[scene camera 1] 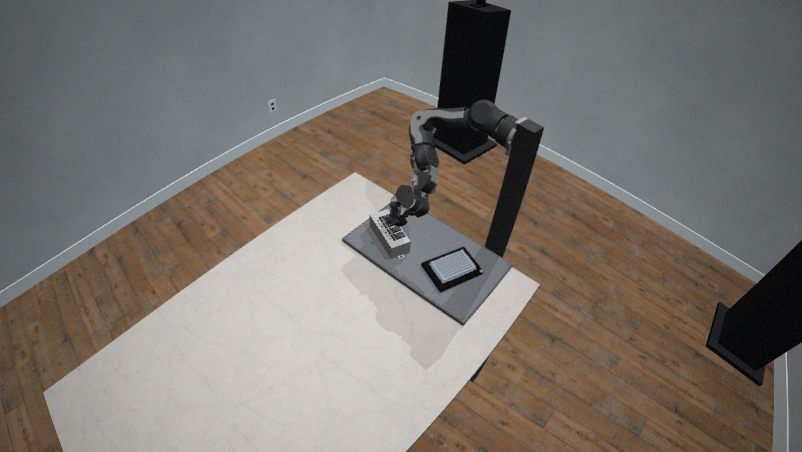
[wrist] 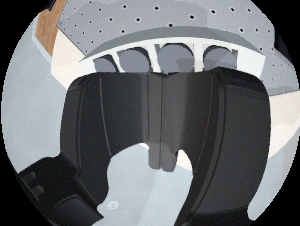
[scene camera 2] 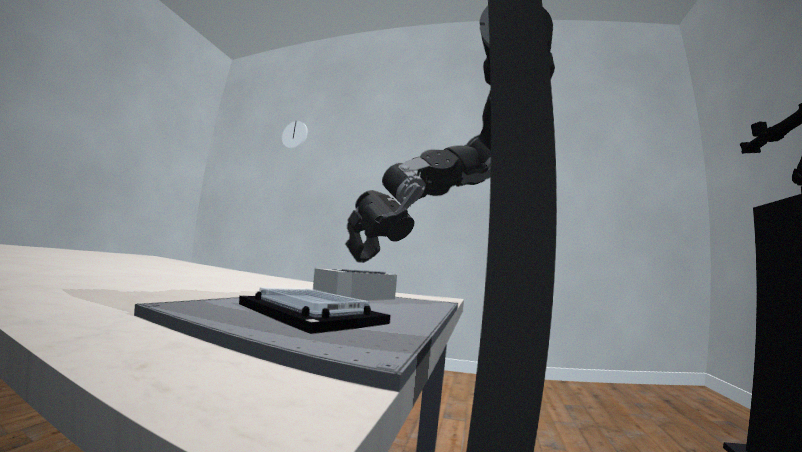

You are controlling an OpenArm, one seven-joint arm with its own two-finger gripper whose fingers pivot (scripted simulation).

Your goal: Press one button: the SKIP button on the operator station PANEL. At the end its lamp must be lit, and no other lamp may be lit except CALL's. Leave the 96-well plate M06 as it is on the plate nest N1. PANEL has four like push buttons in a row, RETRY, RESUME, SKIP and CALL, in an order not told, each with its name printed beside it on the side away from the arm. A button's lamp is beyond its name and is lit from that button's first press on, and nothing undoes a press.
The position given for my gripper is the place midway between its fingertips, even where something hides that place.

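My gripper [scene camera 2: 353, 253], a 96-well plate [scene camera 2: 295, 299]. A black post [scene camera 1: 528, 134], the 96-well plate [scene camera 1: 458, 264], my gripper [scene camera 1: 390, 222]. An operator panel [wrist: 249, 59], my gripper [wrist: 168, 123]. The 96-well plate out of frame in the wrist view.
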